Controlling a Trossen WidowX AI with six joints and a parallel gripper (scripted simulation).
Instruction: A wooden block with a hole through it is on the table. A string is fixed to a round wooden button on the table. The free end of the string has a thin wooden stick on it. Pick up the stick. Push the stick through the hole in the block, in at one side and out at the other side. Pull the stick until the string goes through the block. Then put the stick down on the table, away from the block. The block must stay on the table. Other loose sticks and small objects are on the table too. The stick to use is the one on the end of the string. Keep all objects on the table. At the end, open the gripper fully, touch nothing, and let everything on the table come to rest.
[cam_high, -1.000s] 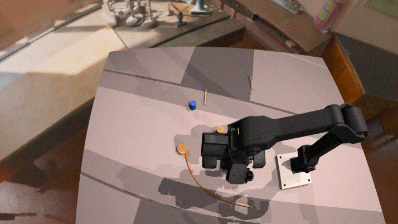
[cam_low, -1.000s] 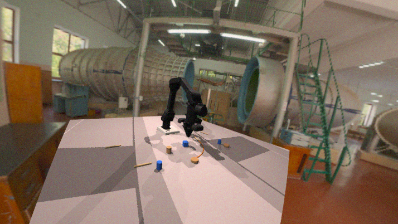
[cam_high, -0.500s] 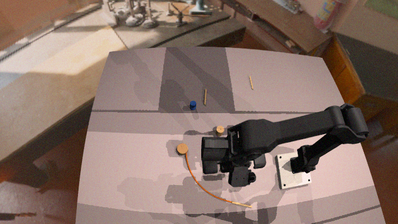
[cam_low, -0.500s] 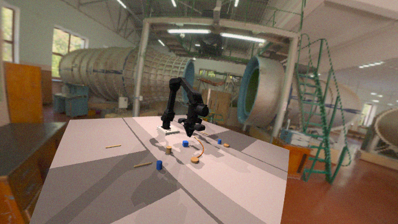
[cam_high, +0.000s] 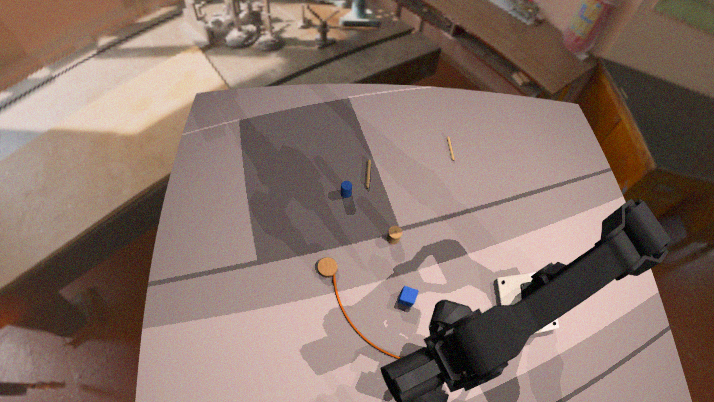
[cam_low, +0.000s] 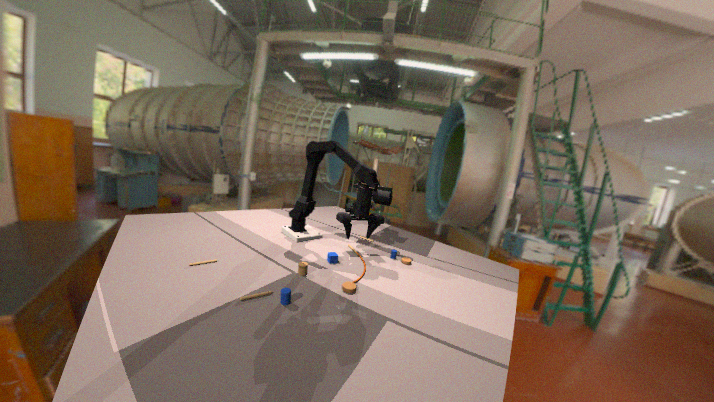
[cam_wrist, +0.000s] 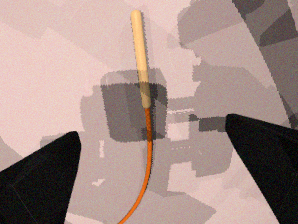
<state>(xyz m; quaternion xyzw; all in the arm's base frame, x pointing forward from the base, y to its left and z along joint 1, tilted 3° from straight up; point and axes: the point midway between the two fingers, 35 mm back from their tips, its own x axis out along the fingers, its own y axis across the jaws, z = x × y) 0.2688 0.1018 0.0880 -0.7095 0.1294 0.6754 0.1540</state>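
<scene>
Right now my gripper tip is 10 mm past the thin wooden stick, 10 mm to the right of it and 60 mm above it. From my gripper tip the other things lie so: blue cube: 10 mm ahead, 140 mm to the right, 40 mm below; then round wooden button: 170 mm ahead, 210 mm to the right, 50 mm below; then short wooden cylinder: 30 mm ahead, 270 mm to the right, 40 mm below.
</scene>
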